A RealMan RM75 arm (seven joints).
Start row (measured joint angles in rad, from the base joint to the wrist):
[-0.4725 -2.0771 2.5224 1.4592 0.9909 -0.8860 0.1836]
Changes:
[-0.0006 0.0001 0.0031 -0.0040 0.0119 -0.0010 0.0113]
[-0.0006 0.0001 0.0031 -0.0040 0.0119 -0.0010 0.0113]
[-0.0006 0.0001 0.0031 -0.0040 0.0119 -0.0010 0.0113]
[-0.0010 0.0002 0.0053 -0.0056 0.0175 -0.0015 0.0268]
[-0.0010 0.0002 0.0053 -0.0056 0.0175 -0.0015 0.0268]
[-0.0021 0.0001 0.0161 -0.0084 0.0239 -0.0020 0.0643]
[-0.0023 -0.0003 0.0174 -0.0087 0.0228 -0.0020 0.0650]
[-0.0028 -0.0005 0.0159 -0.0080 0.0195 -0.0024 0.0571]
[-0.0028 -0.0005 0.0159 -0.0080 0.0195 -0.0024 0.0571]
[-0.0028 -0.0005 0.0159 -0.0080 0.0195 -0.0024 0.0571]
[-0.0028 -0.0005 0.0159 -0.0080 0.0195 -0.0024 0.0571]
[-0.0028 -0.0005 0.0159 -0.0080 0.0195 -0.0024 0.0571]
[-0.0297 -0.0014 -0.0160 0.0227 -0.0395 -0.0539 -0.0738]
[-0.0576 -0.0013 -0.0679 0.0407 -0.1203 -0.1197 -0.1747]
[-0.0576 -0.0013 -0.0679 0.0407 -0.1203 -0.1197 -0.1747]
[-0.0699 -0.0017 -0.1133 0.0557 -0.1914 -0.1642 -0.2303]
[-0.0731 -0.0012 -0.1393 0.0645 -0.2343 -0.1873 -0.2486]
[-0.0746 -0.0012 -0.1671 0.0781 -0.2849 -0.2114 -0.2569]
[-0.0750 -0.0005 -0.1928 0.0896 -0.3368 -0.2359 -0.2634]
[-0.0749 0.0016 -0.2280 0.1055 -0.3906 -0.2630 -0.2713]
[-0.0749 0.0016 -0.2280 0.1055 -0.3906 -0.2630 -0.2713]
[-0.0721 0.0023 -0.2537 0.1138 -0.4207 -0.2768 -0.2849]
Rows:
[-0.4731 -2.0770 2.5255 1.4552 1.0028 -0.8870 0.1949]
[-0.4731 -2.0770 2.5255 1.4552 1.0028 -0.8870 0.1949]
[-0.4731 -2.0770 2.5255 1.4552 1.0028 -0.8870 0.1949]
[-0.4735 -2.0769 2.5277 1.4536 1.0084 -0.8875 0.2104]
[-0.4735 -2.0769 2.5277 1.4536 1.0084 -0.8875 0.2104]
[-0.4746 -2.0770 2.5385 1.4508 1.0148 -0.8880 0.2479]
[-0.4748 -2.0774 2.5398 1.4505 1.0137 -0.8880 0.2486]
[-0.4753 -2.0776 2.5383 1.4512 1.0104 -0.8884 0.2407]
[-0.4753 -2.0776 2.5383 1.4512 1.0104 -0.8884 0.2407]
[-0.4753 -2.0776 2.5383 1.4512 1.0104 -0.8884 0.2407]
[-0.4753 -2.0776 2.5383 1.4512 1.0104 -0.8884 0.2407]
[-0.4753 -2.0776 2.5383 1.4512 1.0104 -0.8884 0.2407]
[-0.5022 -2.0785 2.5064 1.4819 0.9514 -0.9399 0.1098]
[-0.5301 -2.0784 2.4545 1.4999 0.8706 -1.0057 0.0089]
[-0.5301 -2.0784 2.4545 1.4999 0.8706 -1.0057 0.0089]
[-0.5424 -2.0788 2.4091 1.5149 0.7995 -1.0502 -0.0467]
[-0.5456 -2.0783 2.3831 1.5237 0.7566 -1.0733 -0.0650]
[-0.5471 -2.0783 2.3553 1.5373 0.7060 -1.0974 -0.0733]
[-0.5475 -2.0776 2.3296 1.5488 0.6541 -1.1219 -0.0798]
[-0.5474 -2.0755 2.2944 1.5647 0.6003 -1.1490 -0.0877]
[-0.5474 -2.0755 2.2944 1.5647 0.6003 -1.1490 -0.0877]
[-0.5446 -2.0748 2.2687 1.5730 0.5702 -1.1628 -0.1013]

